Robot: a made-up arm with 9 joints.
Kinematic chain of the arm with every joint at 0, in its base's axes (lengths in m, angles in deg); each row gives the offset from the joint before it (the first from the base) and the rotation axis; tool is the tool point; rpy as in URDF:
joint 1: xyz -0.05 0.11 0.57 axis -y
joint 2: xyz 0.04 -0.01 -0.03 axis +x
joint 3: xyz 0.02 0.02 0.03 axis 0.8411 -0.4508 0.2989
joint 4: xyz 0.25 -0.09 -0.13 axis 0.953 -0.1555 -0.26
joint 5: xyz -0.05 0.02 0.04 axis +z
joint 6: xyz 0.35 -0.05 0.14 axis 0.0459 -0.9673 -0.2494
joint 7: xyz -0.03 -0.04 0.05 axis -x
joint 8: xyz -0.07 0 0.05 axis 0.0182 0.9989 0.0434
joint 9: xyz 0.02 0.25 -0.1 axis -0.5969 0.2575 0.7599
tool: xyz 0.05 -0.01 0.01 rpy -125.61 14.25 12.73
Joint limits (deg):
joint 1: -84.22..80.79
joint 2: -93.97..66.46
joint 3: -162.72..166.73
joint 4: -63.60..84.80
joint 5: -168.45..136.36
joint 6: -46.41..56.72
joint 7: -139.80..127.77
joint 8: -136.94..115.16
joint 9: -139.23..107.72
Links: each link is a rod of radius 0.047 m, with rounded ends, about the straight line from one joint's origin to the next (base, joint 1, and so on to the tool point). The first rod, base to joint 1, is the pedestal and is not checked.
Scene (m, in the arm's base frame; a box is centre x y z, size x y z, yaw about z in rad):
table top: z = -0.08
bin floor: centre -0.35 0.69 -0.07 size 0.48 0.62 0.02 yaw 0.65
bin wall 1: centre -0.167 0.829 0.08 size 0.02 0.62 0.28 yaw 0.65
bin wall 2: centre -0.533 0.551 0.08 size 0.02 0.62 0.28 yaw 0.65
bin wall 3: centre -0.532 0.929 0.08 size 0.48 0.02 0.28 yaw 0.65
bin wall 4: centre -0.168 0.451 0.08 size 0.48 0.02 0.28 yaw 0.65
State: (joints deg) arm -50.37 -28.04 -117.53 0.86 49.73 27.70 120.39 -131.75 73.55
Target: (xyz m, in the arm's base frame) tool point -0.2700 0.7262 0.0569
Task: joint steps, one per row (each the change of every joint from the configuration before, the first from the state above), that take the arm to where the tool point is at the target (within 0.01 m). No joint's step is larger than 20 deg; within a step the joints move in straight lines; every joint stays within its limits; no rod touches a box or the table.
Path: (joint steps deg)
1: -1.34 -3.55 2.69 11.08 -5.41 -16.78 -10.72 10.54 4.81
2: -1.35 -3.55 2.69 11.09 -5.41 -16.78 -10.71 10.54 4.81
3: -1.34 -3.54 2.69 11.08 -5.40 -16.79 -10.72 10.55 4.81
4: -1.34 -3.55 2.69 11.08 -5.41 -16.78 -10.71 10.54 4.81
5: -4.07 -7.39 -4.22 5.66 -11.98 8.25 -19.57 -6.77 -2.81
6: -4.07 -7.40 -4.23 5.66 -11.98 8.25 -19.58 -6.76 -2.81
7: -4.07 -7.39 -4.23 5.66 -11.98 8.25 -19.57 -6.77 -2.81
8: -4.07 -7.39 -4.23 5.66 -11.98 8.25 -19.57 -6.76 -2.81
9: -4.06 -7.39 -4.22 5.65 -11.98 8.25 -19.57 -6.77 -2.80
10: -4.07 -7.39 -4.23 5.66 -11.98 8.25 -19.58 -6.76 -2.81
11: -4.07 -7.39 -4.23 5.66 -11.98 8.25 -19.57 -6.77 -2.81
12: 0.00 0.00 -13.18 0.00 8.85 -11.66 14.61 0.00 1.81
13: 0.00 0.00 -13.18 0.00 8.84 -11.65 14.60 0.00 1.81

